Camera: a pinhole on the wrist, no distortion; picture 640 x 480 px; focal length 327.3 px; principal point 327.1 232.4 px. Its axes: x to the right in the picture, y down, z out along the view. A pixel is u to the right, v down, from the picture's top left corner.
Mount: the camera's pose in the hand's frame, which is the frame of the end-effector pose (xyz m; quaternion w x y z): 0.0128 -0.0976 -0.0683 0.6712 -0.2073 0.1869 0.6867
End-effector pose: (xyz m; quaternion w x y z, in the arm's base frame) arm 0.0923 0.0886 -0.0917 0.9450 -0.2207 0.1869 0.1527
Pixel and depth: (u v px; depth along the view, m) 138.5 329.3 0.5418
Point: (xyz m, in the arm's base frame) 0.1356 0.2523 0.4641
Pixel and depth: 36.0 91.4 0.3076
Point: 0.3714 0.1416 0.1915
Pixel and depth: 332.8 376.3 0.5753
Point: -0.0992 0.4087 0.2799
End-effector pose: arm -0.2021 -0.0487 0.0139 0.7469 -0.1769 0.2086 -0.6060
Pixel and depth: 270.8 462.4 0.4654
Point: -0.0094 0.2924 0.3139
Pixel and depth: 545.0 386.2 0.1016
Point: -0.2091 -0.0080 -0.0056
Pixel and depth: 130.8 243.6 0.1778
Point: -0.2058 -0.0680 0.1796
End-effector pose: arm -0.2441 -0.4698 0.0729 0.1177 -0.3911 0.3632 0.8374
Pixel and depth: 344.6 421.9 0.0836
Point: -0.1935 -0.4315 0.0748
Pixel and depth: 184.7 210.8 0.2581
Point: -0.3529 -0.2865 0.1188
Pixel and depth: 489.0 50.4 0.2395
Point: -0.4413 -0.5256 0.0729
